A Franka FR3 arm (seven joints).
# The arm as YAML. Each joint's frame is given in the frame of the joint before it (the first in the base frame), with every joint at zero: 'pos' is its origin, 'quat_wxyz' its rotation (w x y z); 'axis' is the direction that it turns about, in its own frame. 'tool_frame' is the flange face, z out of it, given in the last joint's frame.
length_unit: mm
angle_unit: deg
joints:
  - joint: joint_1
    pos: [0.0, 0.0, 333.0]
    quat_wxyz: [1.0, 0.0, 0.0, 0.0]
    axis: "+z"
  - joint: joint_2
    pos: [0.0, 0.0, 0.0]
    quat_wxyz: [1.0, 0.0, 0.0, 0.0]
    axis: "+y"
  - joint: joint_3
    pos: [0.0, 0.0, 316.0]
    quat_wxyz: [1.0, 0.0, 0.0, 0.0]
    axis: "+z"
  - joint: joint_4
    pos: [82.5, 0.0, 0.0]
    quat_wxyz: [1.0, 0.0, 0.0, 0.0]
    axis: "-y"
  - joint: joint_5
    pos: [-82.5, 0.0, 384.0]
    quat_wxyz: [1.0, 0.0, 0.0, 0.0]
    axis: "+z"
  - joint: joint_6
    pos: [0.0, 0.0, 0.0]
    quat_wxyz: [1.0, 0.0, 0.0, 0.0]
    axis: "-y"
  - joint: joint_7
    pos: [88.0, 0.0, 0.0]
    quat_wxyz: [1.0, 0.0, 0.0, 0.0]
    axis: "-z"
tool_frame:
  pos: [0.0, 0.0, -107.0]
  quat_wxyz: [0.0, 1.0, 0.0, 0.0]
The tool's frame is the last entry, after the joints.
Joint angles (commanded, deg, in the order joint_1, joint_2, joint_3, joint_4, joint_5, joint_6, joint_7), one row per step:
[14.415, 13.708, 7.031, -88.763, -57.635, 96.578, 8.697]
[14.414, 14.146, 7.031, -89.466, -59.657, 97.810, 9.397]
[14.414, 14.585, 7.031, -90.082, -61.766, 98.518, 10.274]
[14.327, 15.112, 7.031, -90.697, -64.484, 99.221, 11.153]
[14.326, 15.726, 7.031, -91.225, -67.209, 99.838, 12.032]
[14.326, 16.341, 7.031, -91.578, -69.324, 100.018, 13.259]
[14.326, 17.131, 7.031, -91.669, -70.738, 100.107, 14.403]
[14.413, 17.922, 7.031, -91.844, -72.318, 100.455, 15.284]
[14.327, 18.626, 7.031, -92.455, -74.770, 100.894, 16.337]
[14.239, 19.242, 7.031, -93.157, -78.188, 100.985, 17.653]
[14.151, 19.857, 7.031, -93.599, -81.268, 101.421, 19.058]
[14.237, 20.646, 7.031, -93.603, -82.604, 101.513, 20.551]
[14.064, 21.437, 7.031, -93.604, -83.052, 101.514, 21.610]
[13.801, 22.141, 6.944, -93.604, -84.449, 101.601, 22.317]
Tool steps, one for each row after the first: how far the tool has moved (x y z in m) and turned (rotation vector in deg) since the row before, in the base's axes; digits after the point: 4 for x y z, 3 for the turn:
[0.0033, 0.0013, -0.0074, -1.518, -0.728, 1.089]
[0.0027, 0.0003, -0.0069, -1.676, -0.728, 0.653]
[0.0035, -0.0008, -0.0071, -2.216, -0.839, 0.798]
[0.0034, 0.0003, -0.0075, -2.211, -0.785, 0.904]
[0.0028, -0.0002, -0.0070, -1.621, -0.877, 0.271]
[0.0031, 0.0002, -0.0078, -1.000, -0.617, 0.059]
[0.0030, 0.0017, -0.0084, -1.154, -0.435, 0.578]
[0.0028, -0.0004, -0.0099, -1.915, -0.567, 0.797]
[0.0026, -0.0014, -0.0083, -2.757, -1.057, 0.856]
[0.0031, -0.0002, -0.0067, -2.132, -1.273, 1.127]
[0.0025, 0.0016, -0.0075, -0.604, -0.963, 0.337]
[0.0024, -0.0016, -0.0087, -0.081, -0.289, -0.237]
[0.0033, -0.0033, -0.0064, -1.008, -0.396, 0.170]

